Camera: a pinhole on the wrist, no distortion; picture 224 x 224 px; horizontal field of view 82.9 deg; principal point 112.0 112.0 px. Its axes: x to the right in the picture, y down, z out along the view. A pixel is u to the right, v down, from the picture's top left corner.
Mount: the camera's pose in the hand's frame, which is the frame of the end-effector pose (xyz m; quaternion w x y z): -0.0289 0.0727 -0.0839 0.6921 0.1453 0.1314 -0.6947
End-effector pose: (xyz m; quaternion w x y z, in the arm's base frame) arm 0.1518 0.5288 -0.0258 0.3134 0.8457 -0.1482 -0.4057
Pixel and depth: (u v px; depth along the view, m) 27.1 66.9 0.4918
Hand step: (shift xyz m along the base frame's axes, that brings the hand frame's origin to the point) -0.5176 -0.2381 0.0159
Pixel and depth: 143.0 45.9 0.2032
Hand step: -0.1516 0.0745 0.0104
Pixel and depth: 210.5 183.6 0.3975
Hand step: -0.0152 0.1146 -0.4298
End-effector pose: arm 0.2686 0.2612 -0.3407 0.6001 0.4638 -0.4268 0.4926
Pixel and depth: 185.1 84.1 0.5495
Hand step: 0.3834 -0.3605 -0.1527
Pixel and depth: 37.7 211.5 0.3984
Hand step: -0.1109 -0.3055 0.3632
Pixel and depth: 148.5 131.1 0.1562
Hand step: 0.0249 -0.0466 -0.0032
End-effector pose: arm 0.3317 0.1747 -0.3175 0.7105 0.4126 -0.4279 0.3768
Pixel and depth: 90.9 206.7 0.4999
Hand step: 0.0333 -0.3344 0.4175
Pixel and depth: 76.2 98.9 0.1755
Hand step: -0.0920 -0.0779 -0.0045
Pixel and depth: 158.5 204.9 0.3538
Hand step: 0.1835 -0.2084 0.2144
